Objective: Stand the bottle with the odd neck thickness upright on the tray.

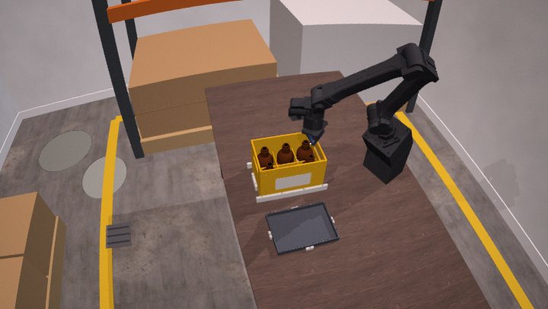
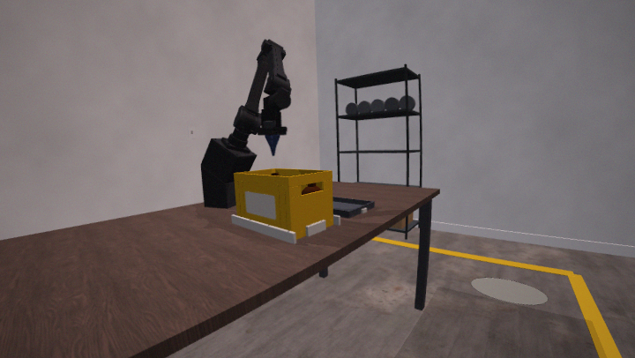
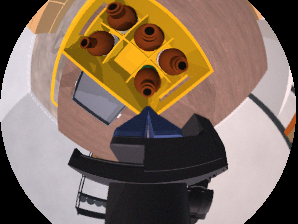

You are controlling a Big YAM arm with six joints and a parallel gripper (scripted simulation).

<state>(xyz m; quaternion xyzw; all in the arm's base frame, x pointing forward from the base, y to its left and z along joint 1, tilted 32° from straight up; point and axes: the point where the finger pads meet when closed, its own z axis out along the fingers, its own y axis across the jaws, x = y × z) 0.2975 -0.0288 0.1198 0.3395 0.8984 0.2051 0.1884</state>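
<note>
Right now my hand is 170 mm short of the glass bottle, 30 mm to the right of it and 150 mm above it. The rest, counted from my hand: dark tray 60 mm ahead, 240 mm to the left, 220 mm below; then yellow crate 90 mm ahead, 30 mm to the right, 150 mm below.
</note>
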